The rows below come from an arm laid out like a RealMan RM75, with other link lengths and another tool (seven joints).
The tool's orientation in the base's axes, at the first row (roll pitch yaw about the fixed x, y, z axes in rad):
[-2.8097, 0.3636, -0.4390]
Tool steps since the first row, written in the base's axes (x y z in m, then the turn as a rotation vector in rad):
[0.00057, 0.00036, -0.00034, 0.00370, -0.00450, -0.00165]
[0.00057, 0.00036, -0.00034, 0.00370, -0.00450, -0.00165]
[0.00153, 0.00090, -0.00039, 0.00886, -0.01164, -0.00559]
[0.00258, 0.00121, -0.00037, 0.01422, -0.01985, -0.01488]
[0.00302, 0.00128, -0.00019, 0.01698, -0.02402, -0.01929]
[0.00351, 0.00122, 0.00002, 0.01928, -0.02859, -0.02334]
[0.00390, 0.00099, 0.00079, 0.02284, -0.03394, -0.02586]
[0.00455, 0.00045, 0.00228, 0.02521, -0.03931, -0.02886]
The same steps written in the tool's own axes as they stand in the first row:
[0.00046, -0.00048, 0.00036, 0.00550, 0.00226, -0.00113]
[0.00046, -0.00048, 0.00036, 0.00550, 0.00226, -0.00113]
[0.00108, -0.00138, 0.00048, 0.01411, 0.00660, -0.00163]
[0.00183, -0.00217, 0.00043, 0.02521, 0.01334, 0.00210]
[0.00211, -0.00250, 0.00023, 0.03077, 0.01664, 0.00371]
[0.00248, -0.00277, -0.00007, 0.03597, 0.02040, 0.00491]
[0.00263, -0.00302, -0.00091, 0.04200, 0.02367, 0.00420]
[0.00286, -0.00336, -0.00257, 0.04721, 0.02772, 0.00411]

